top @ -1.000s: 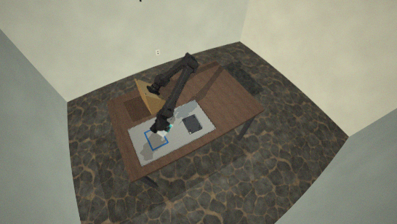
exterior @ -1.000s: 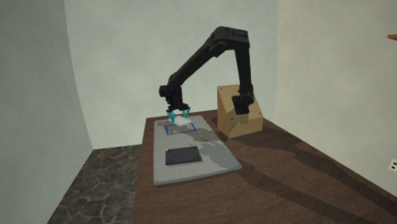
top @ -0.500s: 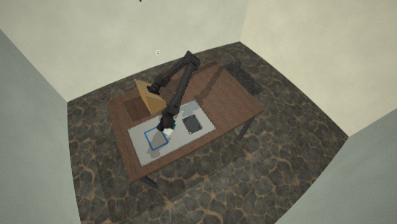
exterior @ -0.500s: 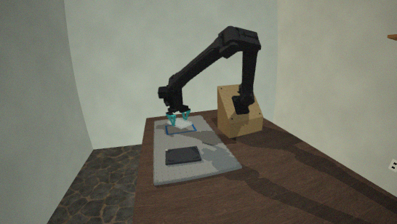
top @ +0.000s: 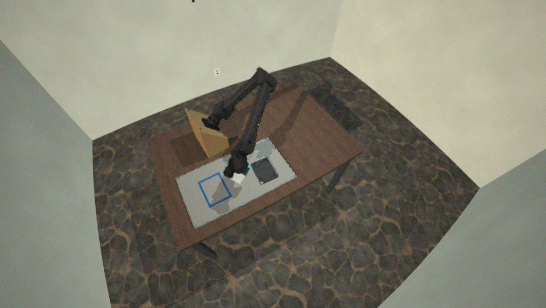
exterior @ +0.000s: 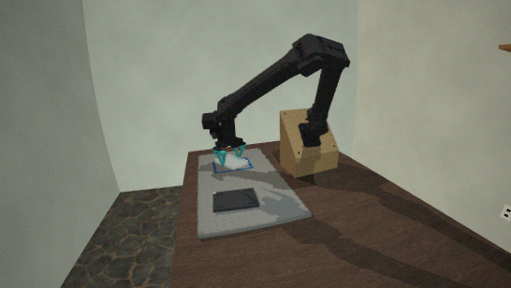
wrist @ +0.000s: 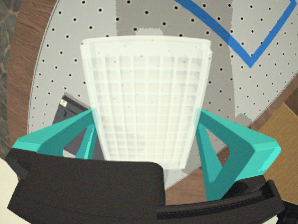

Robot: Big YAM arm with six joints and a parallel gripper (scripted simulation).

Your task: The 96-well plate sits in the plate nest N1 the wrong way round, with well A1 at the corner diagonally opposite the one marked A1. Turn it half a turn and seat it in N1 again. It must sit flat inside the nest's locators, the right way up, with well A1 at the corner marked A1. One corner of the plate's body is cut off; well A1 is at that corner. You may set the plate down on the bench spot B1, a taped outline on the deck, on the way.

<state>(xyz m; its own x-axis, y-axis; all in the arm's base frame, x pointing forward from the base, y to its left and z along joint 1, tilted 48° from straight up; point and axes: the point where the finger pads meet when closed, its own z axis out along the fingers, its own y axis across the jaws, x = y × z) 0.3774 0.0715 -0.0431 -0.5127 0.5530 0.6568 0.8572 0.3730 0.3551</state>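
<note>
The dark plate nest N1 lies 20 mm ahead of my hand, 160 mm to the left of it and 90 mm below it. Round my hand: A1 mark: 90 mm ahead, 100 mm to the left, 80 mm below; then white 96-well plate: right at my hand.
</note>
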